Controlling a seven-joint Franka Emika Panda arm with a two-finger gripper.
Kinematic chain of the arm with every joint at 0, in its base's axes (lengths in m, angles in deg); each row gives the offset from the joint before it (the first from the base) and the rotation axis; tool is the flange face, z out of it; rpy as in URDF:
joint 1: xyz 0 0 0.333 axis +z
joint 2: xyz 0 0 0 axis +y
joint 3: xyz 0 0 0.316 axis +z
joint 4: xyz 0.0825 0 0 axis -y
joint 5: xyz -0.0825 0 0.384 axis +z
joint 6: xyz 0 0 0 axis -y
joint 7: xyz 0.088 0 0 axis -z
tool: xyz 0 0 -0.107 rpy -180 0 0
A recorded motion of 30 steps. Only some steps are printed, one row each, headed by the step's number.
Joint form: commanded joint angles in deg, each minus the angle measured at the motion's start. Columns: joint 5, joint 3, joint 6, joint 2, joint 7, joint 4, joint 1.
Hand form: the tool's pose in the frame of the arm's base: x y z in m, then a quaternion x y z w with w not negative. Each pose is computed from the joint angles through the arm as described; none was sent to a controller.
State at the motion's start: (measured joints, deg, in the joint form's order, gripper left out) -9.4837 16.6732 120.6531 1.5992 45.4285 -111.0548 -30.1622
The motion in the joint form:
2: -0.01 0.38 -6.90 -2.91 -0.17 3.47 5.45
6: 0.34 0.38 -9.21 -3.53 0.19 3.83 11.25
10: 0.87 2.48 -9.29 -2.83 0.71 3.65 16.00
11: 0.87 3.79 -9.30 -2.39 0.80 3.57 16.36
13: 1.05 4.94 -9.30 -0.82 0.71 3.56 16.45
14: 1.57 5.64 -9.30 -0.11 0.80 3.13 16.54
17: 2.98 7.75 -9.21 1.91 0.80 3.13 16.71
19: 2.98 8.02 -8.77 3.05 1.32 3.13 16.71
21: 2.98 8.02 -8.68 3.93 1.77 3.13 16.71
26: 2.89 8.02 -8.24 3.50 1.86 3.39 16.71
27: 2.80 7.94 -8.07 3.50 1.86 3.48 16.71
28: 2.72 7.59 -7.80 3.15 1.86 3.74 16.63
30: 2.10 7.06 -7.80 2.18 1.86 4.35 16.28
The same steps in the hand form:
2: 0.5623 -0.0847 0.5281 0.90279 -0.41742 0.08709 0.05600
6: 0.5629 -0.0271 0.5330 0.92106 -0.37736 0.07883 0.05515
10: 0.5639 0.0404 0.5245 0.94095 -0.32721 0.07230 0.04811
11: 0.5637 0.0565 0.5196 0.94572 -0.31404 0.06853 0.04788
13: 0.5670 0.0678 0.5049 0.95022 -0.30314 0.05465 0.04700
14: 0.5668 0.0755 0.4946 0.95237 -0.29847 0.04351 0.04477
17: 0.5684 0.0983 0.4762 0.95819 -0.28329 0.02193 0.03385
19: 0.5713 0.1005 0.4663 0.95787 -0.28497 0.01555 0.03217
21: 0.5734 0.1001 0.4583 0.95690 -0.28849 0.00869 0.03216
26: 0.5741 0.1005 0.4651 0.95667 -0.28909 0.01813 0.02955
27: 0.5749 0.0998 0.4661 0.95653 -0.28946 0.02044 0.02914
28: 0.5761 0.0959 0.4719 0.95534 -0.29290 0.02775 0.02762
30: 0.5770 0.0872 0.4860 0.95291 -0.29871 0.04313 0.02966

